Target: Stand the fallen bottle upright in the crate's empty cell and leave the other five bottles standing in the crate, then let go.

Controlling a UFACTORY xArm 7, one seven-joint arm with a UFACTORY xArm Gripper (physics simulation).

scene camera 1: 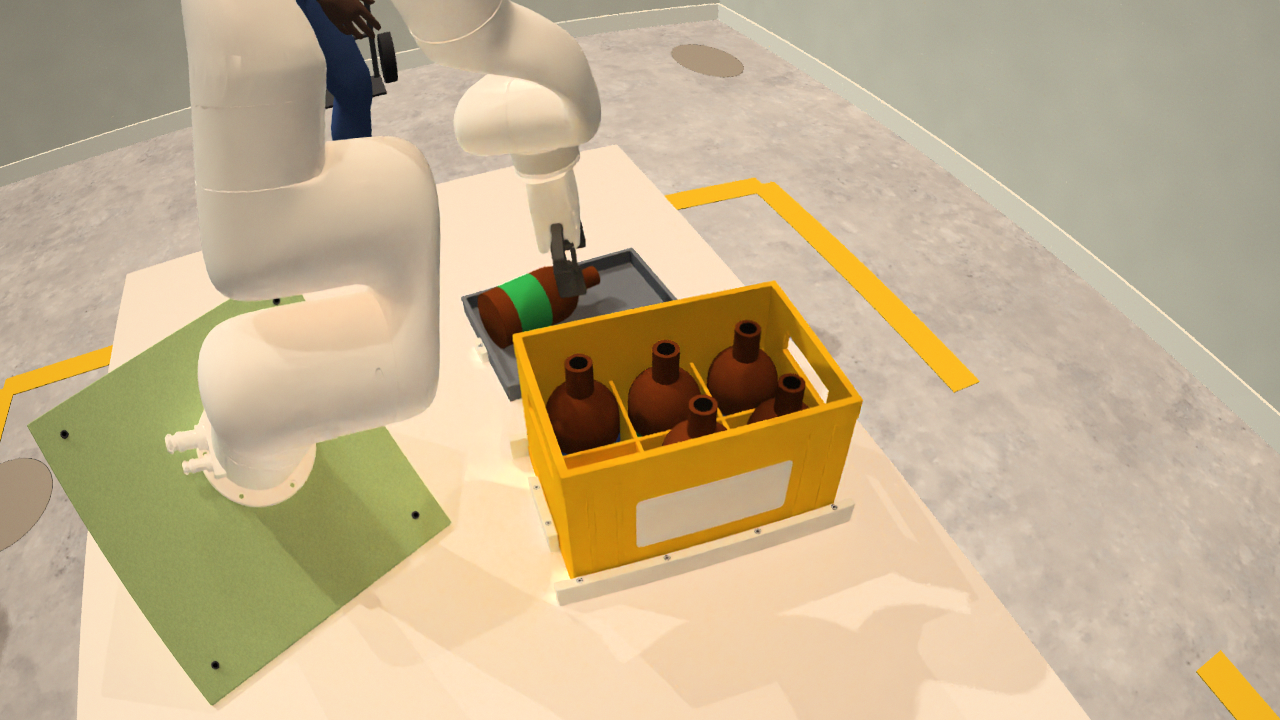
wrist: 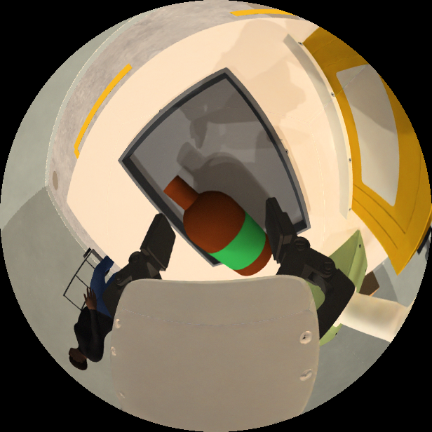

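Note:
The fallen brown bottle with a green band lies on its side at the grey tray. My gripper is open and empty, pointing down at the bottle's shoulder. In the wrist view one finger is on each side of the bottle, with gaps. Whether the fingers are above or beside it is hard to tell. The yellow crate holds five upright brown bottles: three in the far row, two in the near row. Its near-left cell is empty; the front wall hides its floor.
White strips with screws edge the crate's base. The crate stands close to the tray. The arm's base is on a green plate at the left. A person with a hand truck is beyond the table.

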